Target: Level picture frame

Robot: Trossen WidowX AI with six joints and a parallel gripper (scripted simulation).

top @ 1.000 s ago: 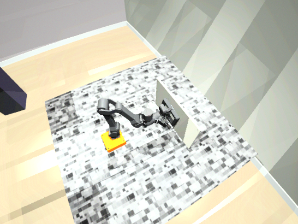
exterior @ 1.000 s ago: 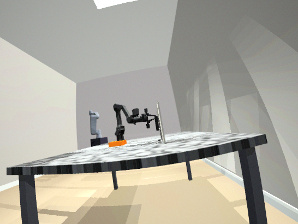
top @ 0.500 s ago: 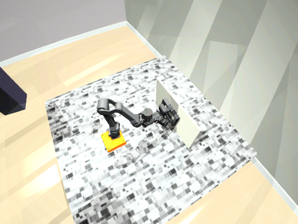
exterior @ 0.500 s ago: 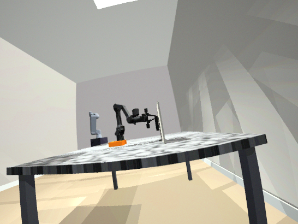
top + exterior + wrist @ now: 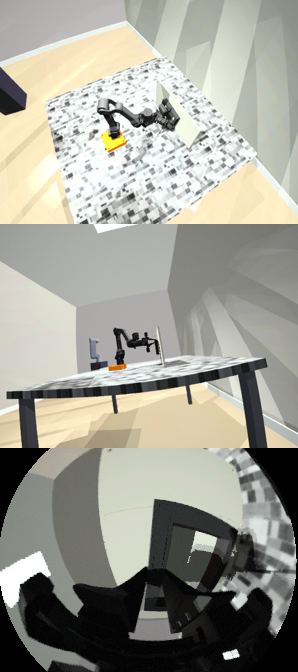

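Right now my gripper tip is 50 mm above the picture frame and 10 mm to the right of it. Round my gripper tip: wall panel: 70 mm below, 20 mm ahead.
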